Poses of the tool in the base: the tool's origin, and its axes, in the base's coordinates. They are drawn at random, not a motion.
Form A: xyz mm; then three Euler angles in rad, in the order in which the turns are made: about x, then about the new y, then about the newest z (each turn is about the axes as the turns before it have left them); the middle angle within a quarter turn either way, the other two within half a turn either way.
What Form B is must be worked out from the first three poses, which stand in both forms.
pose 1, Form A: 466 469 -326 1.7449 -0.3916 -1.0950
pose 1, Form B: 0.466 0.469 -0.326 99.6 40.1 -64.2
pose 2, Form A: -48 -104 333 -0.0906 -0.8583 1.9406
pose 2, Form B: -0.048 -0.104 0.333 -50.8 -27.9 105.4
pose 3, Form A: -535 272 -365 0.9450 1.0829 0.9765
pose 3, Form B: -0.535 0.272 -0.365 75.5 30.0 76.2
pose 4, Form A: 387 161 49 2.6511 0.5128 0.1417
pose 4, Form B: 0.387 0.161 0.049 149.3 -0.8 41.6
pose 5, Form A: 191 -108 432 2.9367 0.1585 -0.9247
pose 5, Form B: 0.191 -0.108 0.432 147.5 75.0 4.2
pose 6, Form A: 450 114 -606 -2.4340 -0.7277 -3.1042
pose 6, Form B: 0.450 0.114 -0.606 15.9 -131.1 -47.4
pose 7, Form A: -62 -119 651 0.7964 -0.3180 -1.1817
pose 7, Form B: -0.062 -0.119 0.651 50.5 11.7 -70.6
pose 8, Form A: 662 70 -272 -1.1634 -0.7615 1.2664
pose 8, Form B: 0.662 0.070 -0.272 -82.3 7.1 86.2
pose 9, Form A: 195 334 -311 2.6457 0.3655 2.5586
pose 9, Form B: 0.195 0.334 -0.311 -53.7 152.5 -47.7
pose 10, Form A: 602 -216 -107 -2.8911 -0.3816 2.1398
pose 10, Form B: 0.602 -0.216 -0.107 82.5 -142.3 -33.4
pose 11, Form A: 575 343 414 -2.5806 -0.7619 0.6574
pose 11, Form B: 0.575 0.343 0.414 -146.3 31.8 70.2
